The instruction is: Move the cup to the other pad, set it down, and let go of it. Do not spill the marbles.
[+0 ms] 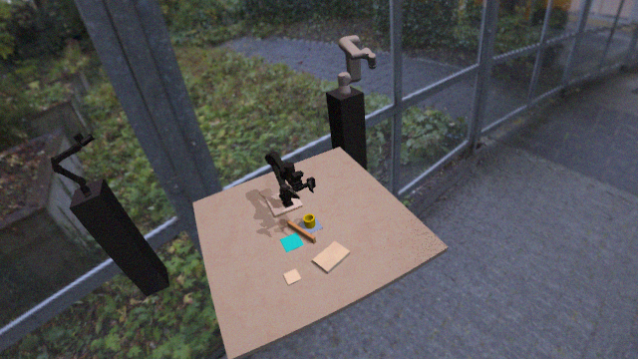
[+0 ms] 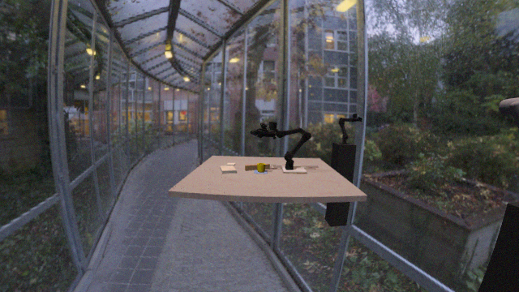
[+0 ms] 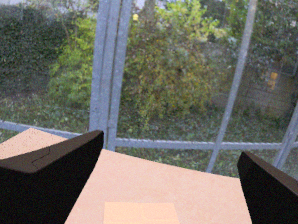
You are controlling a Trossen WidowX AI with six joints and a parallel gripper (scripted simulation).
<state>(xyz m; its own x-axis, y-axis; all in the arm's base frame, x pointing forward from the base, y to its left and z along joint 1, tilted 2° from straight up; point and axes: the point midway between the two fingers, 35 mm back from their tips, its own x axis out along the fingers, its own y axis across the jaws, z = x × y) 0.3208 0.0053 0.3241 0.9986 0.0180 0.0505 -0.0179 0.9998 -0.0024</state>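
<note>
The yellow cup is 11 cm behind my gripper tip, 2 cm to the left of it and 31 cm below it. From my gripper tip the other things lie so: cyan pad (5 cm behind, 14 cm to the right, 35 cm below); then wooden bar (7 cm behind, 6 cm to the right, 33 cm below); then grey-blue pad (10 cm behind, 2 cm to the left, 35 cm below).
</note>
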